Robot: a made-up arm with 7 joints.
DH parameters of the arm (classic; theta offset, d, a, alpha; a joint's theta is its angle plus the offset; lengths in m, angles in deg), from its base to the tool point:
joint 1: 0 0.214 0 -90
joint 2: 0 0 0 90
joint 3: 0 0.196 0.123 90
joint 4: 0 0 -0.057 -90
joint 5: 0 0.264 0 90
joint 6: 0 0 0.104 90
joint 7: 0 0 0 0
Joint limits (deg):
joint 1: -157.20..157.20
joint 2: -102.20..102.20
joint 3: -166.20..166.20
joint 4: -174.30..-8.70
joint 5: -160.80..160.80
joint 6: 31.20..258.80
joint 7: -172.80..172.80
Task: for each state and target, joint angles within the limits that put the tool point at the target. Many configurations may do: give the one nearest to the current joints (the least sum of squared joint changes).
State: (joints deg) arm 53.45 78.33 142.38 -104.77 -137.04 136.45 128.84
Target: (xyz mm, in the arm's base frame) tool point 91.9 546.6 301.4
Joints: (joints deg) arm 31.11 102.20 106.40 -70.07 -136.18 120.37 128.84
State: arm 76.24 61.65 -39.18 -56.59 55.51 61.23 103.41
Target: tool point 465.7 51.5 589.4
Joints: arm 48.31 24.95 -65.74 -45.34 56.22 80.31 103.41
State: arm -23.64 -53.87 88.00 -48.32 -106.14 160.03 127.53
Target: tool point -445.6 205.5 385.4
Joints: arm 2.63 -53.45 95.17 -31.13 -101.80 172.53 127.53
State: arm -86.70 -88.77 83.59 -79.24 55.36 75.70 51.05
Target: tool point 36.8 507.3 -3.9
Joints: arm -42.30 -87.36 114.60 -76.67 56.20 58.93 51.05
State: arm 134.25 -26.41 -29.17 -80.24 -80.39 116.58 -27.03
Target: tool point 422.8 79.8 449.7
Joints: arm 92.67 -47.10 -69.49 -112.31 -87.01 119.22 -27.03
